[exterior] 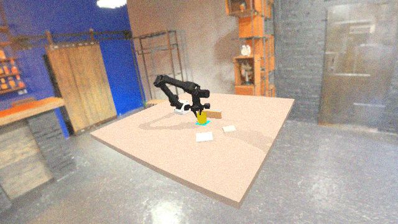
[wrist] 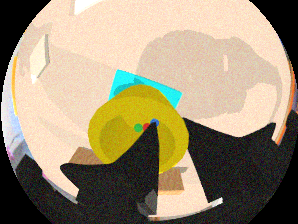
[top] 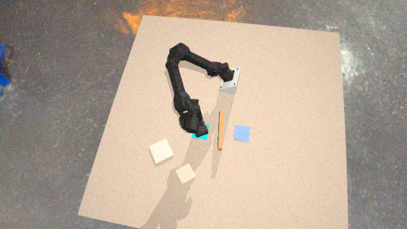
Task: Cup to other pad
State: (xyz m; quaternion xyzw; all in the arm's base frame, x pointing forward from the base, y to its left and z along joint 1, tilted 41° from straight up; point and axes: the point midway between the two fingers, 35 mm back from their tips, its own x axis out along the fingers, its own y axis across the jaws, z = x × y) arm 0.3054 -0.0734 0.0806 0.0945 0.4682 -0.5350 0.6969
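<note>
My gripper tip is 2 cm short of the yellow cup, 1 cm to the right of it and 1 cm above it. From my gripper tip the other things lie so: low wooden bar: 1 cm ahead, 13 cm to the left, 3 cm below; light blue pad: 1 cm behind, 24 cm to the left, 5 cm below.
</note>
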